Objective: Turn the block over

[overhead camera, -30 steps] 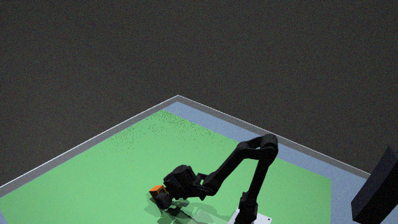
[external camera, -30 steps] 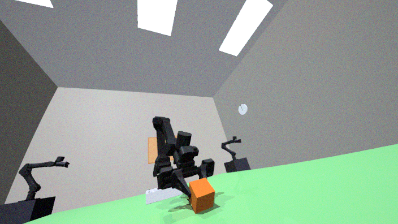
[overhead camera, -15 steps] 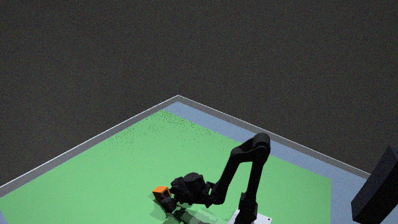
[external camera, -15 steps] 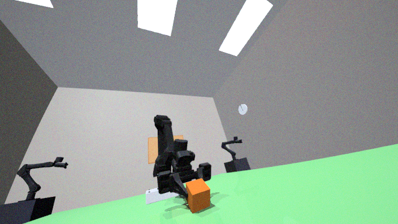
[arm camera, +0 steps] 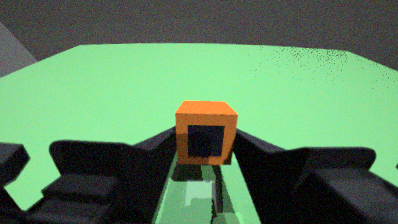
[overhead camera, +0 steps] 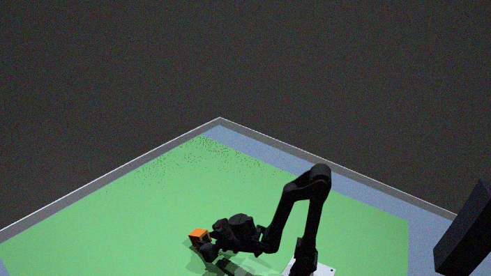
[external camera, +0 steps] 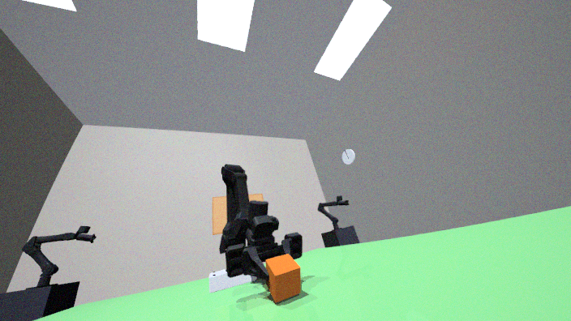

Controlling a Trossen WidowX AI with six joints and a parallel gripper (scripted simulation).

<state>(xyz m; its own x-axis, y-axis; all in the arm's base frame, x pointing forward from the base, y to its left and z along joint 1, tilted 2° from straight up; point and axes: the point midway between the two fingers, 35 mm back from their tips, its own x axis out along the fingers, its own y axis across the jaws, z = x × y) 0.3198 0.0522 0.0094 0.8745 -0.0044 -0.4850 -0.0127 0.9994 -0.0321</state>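
Right now the orange block is 10 mm behind my gripper tip.
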